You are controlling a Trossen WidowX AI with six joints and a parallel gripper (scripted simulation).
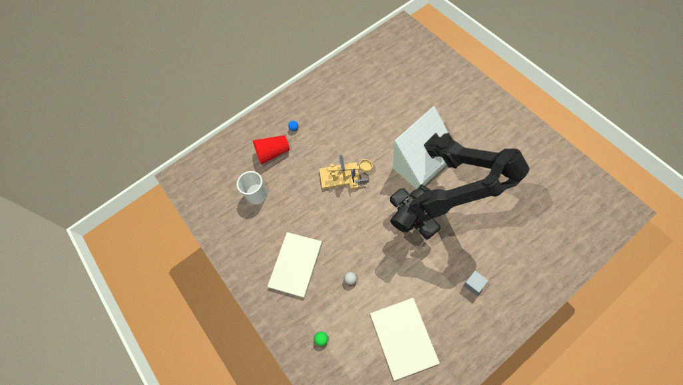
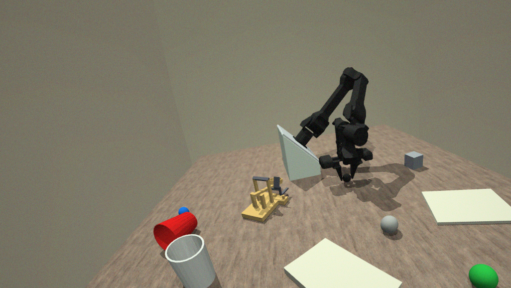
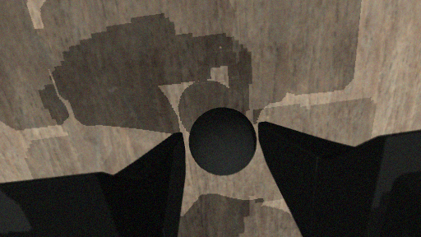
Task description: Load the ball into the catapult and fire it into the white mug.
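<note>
My gripper tip is now 20 mm short of the wooden catapult, 280 mm to the left of it and 40 mm below it. Round my gripper tip: grey cube (20 mm ahead, 290 mm to the left, 20 mm above); black ball (10 mm above); grey ball (290 mm ahead, 10 mm to the right, 10 mm above).
</note>
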